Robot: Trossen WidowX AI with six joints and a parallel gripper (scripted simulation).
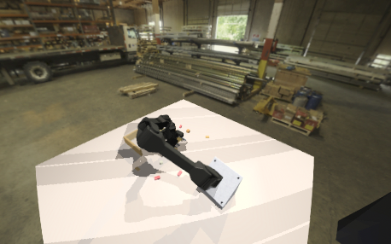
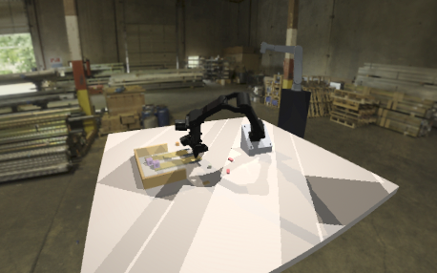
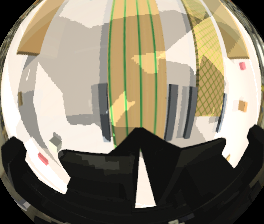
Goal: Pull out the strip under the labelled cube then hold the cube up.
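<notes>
My gripper tip is now 15 cm short of the patterned yellow strip and 6 cm to the left of it.
</notes>
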